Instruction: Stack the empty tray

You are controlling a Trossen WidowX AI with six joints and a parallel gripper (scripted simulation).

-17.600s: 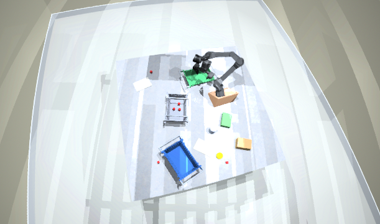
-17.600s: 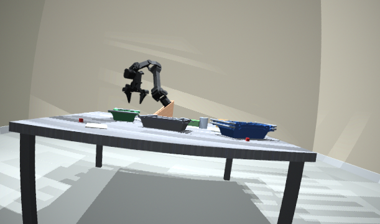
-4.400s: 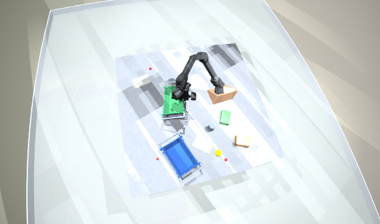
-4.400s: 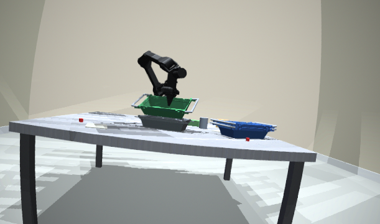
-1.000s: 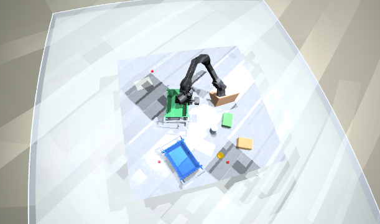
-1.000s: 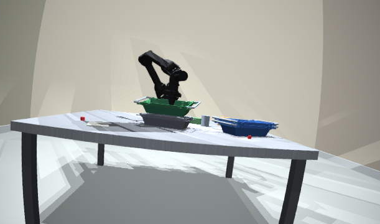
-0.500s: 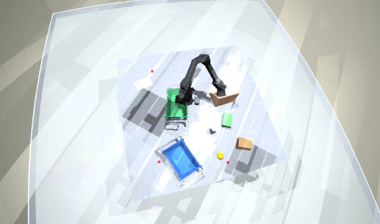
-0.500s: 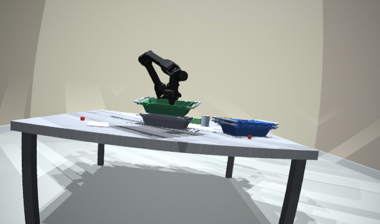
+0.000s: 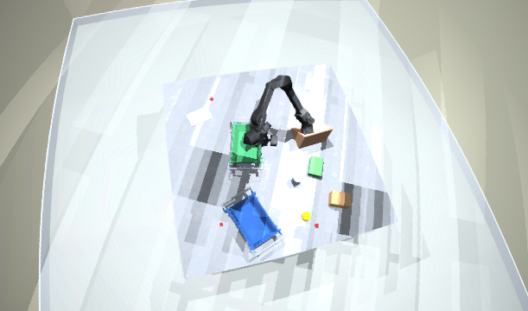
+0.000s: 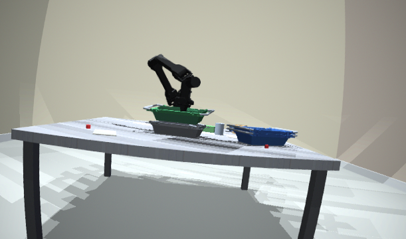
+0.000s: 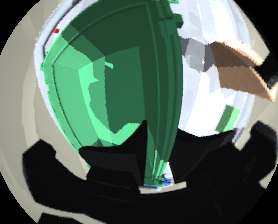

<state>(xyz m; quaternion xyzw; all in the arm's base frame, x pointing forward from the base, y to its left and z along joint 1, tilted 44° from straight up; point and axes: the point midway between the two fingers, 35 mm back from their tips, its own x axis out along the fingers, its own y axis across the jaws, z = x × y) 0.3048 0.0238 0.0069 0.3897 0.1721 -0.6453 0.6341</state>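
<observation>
The green tray is 7 cm ahead of my gripper tip, 3 cm above it and 2 cm to the right of it. The rest, counted from my gripper tip: grey cylinder (23 cm to the left, 18 cm behind, 6 cm below); yellow disc (45 cm to the left, 17 cm behind, 8 cm below); green block (32 cm behind, 17 cm to the left, 7 cm below).
</observation>
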